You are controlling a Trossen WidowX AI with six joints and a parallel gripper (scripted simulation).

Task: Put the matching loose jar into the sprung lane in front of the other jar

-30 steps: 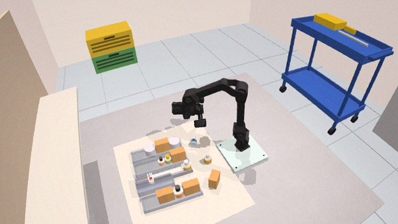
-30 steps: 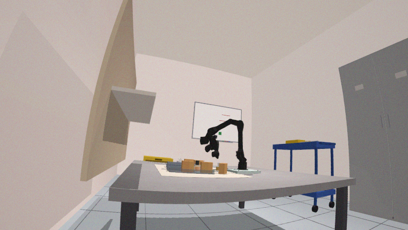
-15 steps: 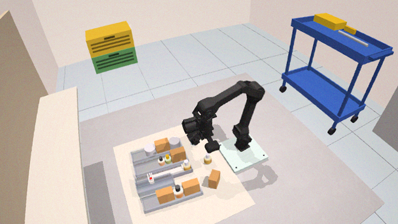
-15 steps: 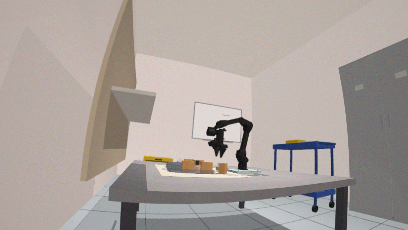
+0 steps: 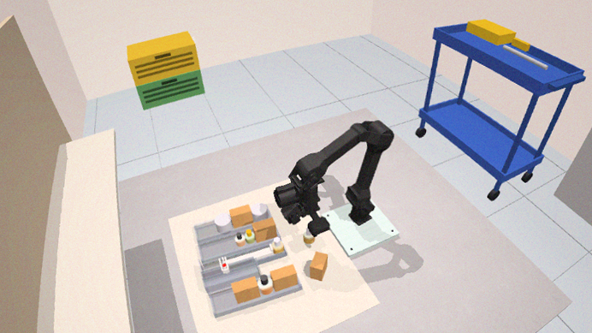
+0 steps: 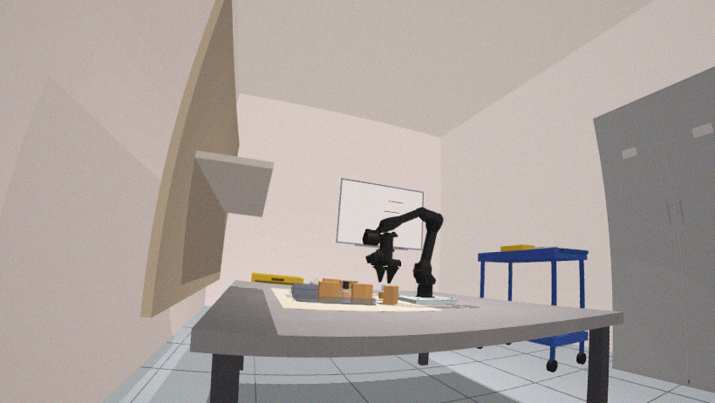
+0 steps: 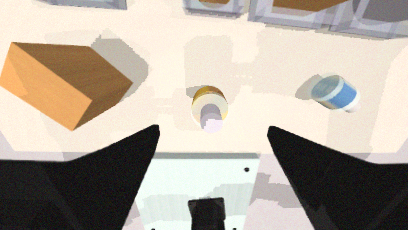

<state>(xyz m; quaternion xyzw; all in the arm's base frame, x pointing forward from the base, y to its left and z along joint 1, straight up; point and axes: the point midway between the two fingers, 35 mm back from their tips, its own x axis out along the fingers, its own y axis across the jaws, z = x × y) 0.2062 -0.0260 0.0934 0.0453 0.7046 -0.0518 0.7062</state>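
My gripper tip is 130 mm to the right of the brown box, 50 mm short of it and 40 mm above it. From my gripper tip the other things lie so: small blue-white jar (160 mm to the right, 60 mm below, 10 mm behind); grey rack (270 mm ahead, 60 mm below, 20 mm to the right); white pusher plate (230 mm ahead, 30 mm below, 10 mm to the right).
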